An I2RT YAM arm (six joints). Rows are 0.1 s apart.
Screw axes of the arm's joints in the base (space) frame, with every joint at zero. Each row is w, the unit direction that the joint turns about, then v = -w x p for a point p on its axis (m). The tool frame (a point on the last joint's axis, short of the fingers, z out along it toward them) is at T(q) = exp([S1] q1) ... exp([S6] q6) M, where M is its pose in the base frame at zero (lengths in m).
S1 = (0, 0, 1, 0, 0, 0)
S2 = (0, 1, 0, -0.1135, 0, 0.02)
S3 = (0, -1, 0, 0.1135, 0, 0.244)
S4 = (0, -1, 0, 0.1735, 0, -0.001)
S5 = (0, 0, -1, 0, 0.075, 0)
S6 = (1, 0, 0, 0, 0.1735, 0)
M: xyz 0.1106 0 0.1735 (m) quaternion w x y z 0.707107 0 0.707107 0
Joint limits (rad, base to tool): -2.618..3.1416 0..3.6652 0..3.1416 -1.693..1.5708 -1.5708..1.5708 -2.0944..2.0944
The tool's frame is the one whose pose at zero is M.
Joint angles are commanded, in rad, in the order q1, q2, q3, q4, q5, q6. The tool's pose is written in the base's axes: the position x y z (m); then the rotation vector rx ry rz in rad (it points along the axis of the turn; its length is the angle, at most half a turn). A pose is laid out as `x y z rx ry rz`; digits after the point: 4 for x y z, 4 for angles.
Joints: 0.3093 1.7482 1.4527 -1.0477 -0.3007 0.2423
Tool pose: 0.3233 0.1144 0.2542 -0.1504 2.9567 0.5236
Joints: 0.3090 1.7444 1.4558 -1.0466 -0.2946 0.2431
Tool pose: 0.3234 0.1141 0.2562 -0.1491 2.9486 0.5166
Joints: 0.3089 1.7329 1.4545 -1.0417 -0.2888 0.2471
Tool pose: 0.3222 0.1135 0.2597 -0.1445 2.9340 0.5122
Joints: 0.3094 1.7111 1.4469 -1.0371 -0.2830 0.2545
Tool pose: 0.3188 0.1124 0.2646 -0.1365 2.9163 0.5095
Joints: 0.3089 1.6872 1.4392 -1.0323 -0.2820 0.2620
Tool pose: 0.3151 0.1109 0.2701 -0.1281 2.8965 0.5142
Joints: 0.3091 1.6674 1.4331 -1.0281 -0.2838 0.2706
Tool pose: 0.3118 0.1100 0.2747 -0.1195 2.8802 0.5226
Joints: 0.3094 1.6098 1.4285 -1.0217 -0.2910 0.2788
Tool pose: 0.3026 0.1075 0.2913 -0.1201 2.8219 0.5482
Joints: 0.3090 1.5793 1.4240 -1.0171 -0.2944 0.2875
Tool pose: 0.2974 0.1058 0.2993 -0.1137 2.7927 0.5617
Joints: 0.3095 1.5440 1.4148 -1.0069 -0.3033 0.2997
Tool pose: 0.2912 0.1043 0.3074 -0.1066 2.7587 0.5850
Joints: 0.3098 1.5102 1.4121 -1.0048 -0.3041 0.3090
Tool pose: 0.2848 0.1023 0.3164 -0.1007 2.7269 0.5959
